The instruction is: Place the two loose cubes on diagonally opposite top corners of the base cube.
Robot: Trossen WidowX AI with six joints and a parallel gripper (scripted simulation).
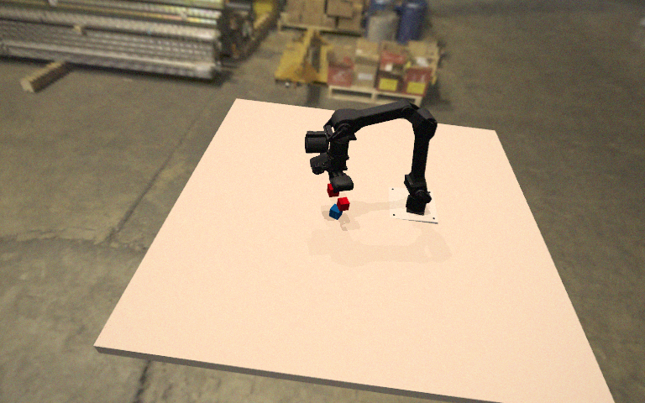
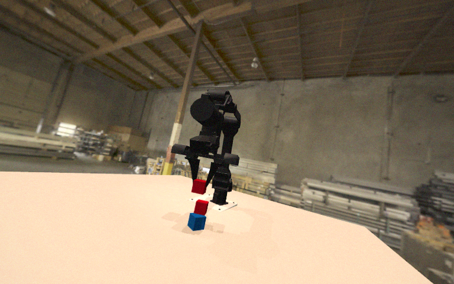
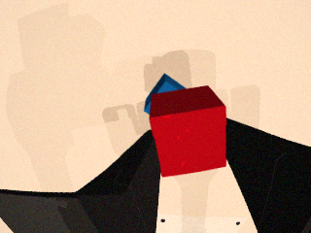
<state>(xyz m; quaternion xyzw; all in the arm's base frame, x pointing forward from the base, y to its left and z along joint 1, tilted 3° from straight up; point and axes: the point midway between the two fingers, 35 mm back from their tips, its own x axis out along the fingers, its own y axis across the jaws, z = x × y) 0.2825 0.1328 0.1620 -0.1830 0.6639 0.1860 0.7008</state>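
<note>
My gripper tip is 10 cm above the blue base cube and 2 cm past it.
</note>
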